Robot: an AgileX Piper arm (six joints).
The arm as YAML. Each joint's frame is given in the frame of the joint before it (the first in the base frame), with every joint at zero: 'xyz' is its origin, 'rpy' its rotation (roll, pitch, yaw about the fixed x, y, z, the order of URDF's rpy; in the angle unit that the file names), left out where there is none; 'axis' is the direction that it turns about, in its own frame. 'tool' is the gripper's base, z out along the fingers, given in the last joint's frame.
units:
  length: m
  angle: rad
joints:
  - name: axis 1
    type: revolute
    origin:
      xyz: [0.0, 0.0, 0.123]
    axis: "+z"
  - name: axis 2
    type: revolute
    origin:
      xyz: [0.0, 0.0, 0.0]
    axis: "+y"
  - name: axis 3
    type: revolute
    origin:
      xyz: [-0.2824, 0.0, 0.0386]
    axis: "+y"
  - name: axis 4
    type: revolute
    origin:
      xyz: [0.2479, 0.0, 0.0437]
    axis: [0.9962, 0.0, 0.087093]
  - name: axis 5
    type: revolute
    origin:
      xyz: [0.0, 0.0, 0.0]
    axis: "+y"
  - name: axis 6
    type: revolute
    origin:
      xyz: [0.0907, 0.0, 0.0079]
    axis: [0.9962, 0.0, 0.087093]
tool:
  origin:
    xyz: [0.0, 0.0, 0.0]
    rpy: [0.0, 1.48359, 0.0]
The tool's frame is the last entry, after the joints.
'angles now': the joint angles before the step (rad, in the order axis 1, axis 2, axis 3, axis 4, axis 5, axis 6). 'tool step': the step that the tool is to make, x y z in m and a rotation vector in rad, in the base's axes. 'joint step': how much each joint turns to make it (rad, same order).
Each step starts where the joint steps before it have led.
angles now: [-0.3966, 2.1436, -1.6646, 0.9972, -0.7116, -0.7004]
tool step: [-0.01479, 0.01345, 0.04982, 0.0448, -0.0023, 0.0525]
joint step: [0.0067, -0.1275, -0.0001, 0.1543, 0.1184, -0.1619]
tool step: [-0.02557, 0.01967, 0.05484, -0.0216, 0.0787, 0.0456]
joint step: [0.0132, -0.1482, -0.0006, 0.2706, 0.0828, -0.3808]
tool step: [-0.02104, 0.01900, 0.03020, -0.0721, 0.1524, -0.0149]
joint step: [0.0337, -0.0937, -0.0007, 0.2432, -0.0520, -0.4187]
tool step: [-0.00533, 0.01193, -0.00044, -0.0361, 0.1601, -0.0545]
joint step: [0.0420, -0.0163, 0.0004, 0.1118, -0.1206, -0.2401]
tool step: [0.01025, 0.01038, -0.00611, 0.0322, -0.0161, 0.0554]
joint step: [0.0246, 0.0129, 0.0007, 0.0189, 0.0347, 0.0206]
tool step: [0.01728, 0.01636, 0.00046, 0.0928, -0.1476, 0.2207]
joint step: [0.0046, 0.0029, 0.0076, -0.0068, 0.2424, 0.1510]
